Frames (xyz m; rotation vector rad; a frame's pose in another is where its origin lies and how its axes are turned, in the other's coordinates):
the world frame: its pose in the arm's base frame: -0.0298 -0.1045 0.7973 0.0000 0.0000 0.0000
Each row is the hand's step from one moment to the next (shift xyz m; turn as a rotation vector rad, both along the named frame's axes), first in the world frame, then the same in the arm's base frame.
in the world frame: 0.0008 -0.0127 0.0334 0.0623 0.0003 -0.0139
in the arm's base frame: 0.0008 -0.0127 0.0334 0.0623 0.0003 -0.0139
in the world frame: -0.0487 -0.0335 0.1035 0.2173 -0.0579 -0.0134
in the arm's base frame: -0.0487 -0.0335 0.1035 0.2173 -0.0579 -0.0134
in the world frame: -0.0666 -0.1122 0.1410 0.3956 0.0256 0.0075
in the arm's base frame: -0.0666 -0.1122 0.1410 0.3956 0.0256 0.0075
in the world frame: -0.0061 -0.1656 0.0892 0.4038 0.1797 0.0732
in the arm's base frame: -0.0061 -0.1656 0.0892 0.4038 0.1797 0.0732
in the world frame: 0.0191 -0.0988 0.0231 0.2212 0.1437 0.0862
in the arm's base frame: 0.0191 -0.0988 0.0231 0.2212 0.1437 0.0862
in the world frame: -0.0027 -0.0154 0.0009 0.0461 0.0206 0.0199
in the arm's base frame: -0.0027 -0.0154 0.0009 0.0461 0.0206 0.0199
